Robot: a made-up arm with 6 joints.
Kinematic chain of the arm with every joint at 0, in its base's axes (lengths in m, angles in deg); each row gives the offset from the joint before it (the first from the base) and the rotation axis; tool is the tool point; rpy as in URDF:
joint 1: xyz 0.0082 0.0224 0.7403 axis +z
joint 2: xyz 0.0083 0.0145 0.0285 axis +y
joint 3: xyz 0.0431 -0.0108 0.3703 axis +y
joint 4: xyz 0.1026 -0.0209 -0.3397 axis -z
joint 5: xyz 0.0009 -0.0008 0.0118 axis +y
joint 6: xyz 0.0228 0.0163 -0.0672 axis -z
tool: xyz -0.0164 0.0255 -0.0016 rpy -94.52 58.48 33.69
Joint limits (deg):
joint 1: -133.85..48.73
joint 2: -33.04..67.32
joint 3: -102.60..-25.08
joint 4: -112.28..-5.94
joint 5: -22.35..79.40
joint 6: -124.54..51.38
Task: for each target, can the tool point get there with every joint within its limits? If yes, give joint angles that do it. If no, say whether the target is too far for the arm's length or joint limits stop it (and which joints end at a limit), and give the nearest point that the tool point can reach.
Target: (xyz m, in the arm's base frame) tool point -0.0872 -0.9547 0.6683
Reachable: no: too far | nearest point -0.0616 -0.6929 0.6955 | short by 0.264 m
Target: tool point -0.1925 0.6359 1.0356
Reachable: no: joint limits stop it (at a limit: joint 1, joint 5, joint 6) | nearest point 0.1837 0.3058 1.0356 | short by 0.500 m
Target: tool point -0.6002 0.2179 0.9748
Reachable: no: joint limits stop it (at a limit: joint 1, joint 4, joint 5) | nearest point -0.2536 -0.1151 0.9748 | short by 0.481 m
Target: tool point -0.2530 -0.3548 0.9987
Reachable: yes | joints -115.35 7.86 -66.09 -93.56 53.04 -22.93
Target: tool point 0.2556 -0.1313 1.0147
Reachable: yes | joints -17.19 -18.73 -42.02 -88.69 56.07 -21.85
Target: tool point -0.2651 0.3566 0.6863
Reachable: no: joint limits stop it (at a limit: joint 1, joint 3, joint 5, joint 6) | nearest point 0.0872 0.1863 0.5488 | short by 0.415 m
